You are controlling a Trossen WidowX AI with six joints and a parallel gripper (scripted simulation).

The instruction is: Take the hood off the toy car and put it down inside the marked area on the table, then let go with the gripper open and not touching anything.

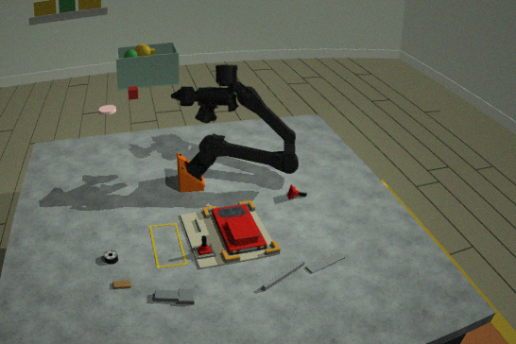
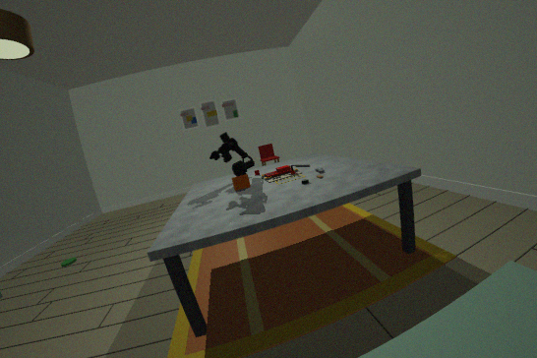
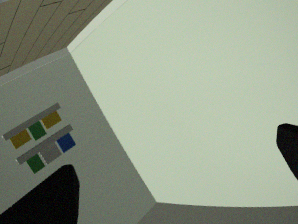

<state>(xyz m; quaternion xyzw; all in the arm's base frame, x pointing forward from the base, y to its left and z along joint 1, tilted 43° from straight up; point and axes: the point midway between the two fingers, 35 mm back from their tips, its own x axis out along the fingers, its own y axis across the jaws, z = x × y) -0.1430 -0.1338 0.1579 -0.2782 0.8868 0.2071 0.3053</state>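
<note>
My gripper tip is now 470 mm short of the red hood, 90 mm to the right of it and 220 mm above it. From my gripper tip the other things lie so: wooden block 600 mm ahead, 270 mm to the right, 260 mm below; grey bar 650 mm ahead, 160 mm to the left, 250 mm below; black wheel 490 mm ahead, 290 mm to the right, 250 mm below.
</note>
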